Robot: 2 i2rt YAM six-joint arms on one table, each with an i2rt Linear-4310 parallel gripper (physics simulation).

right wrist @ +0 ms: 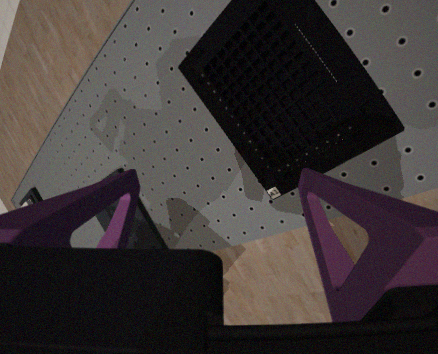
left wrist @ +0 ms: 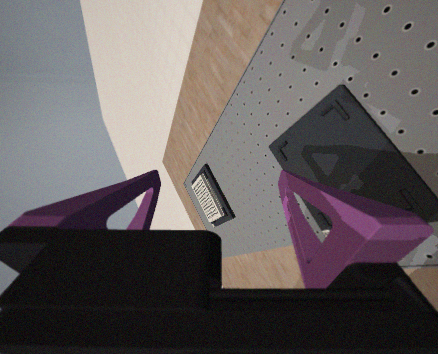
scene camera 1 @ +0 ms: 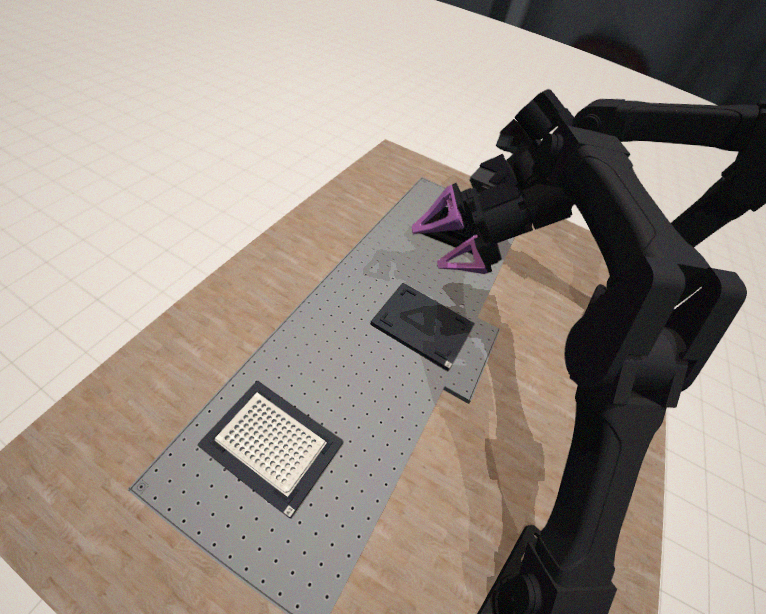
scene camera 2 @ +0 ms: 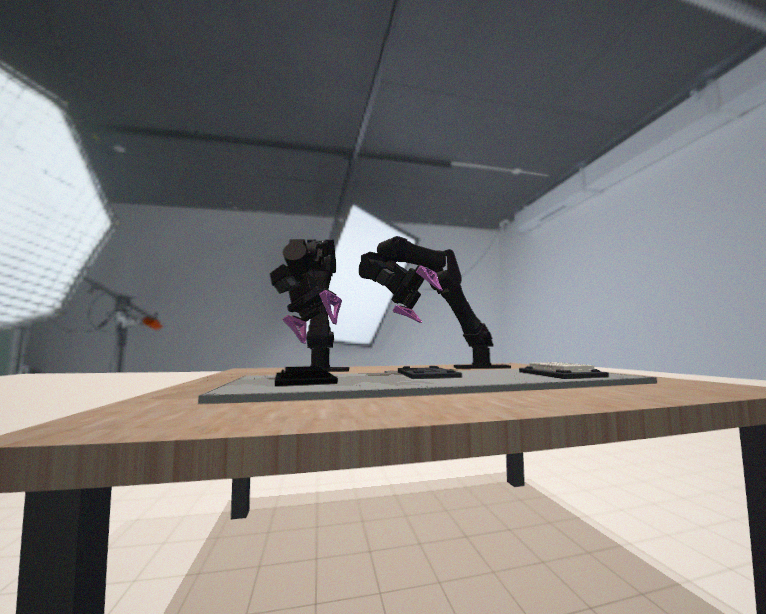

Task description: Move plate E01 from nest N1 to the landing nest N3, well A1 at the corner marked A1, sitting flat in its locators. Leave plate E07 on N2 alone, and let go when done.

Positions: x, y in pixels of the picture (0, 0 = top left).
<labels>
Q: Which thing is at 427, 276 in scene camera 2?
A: My left gripper.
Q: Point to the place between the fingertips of my left gripper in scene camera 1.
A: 425, 248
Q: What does my right gripper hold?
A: Nothing.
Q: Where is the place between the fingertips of my right gripper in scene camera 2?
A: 318, 333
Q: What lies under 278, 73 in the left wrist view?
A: A pegboard.
</labels>
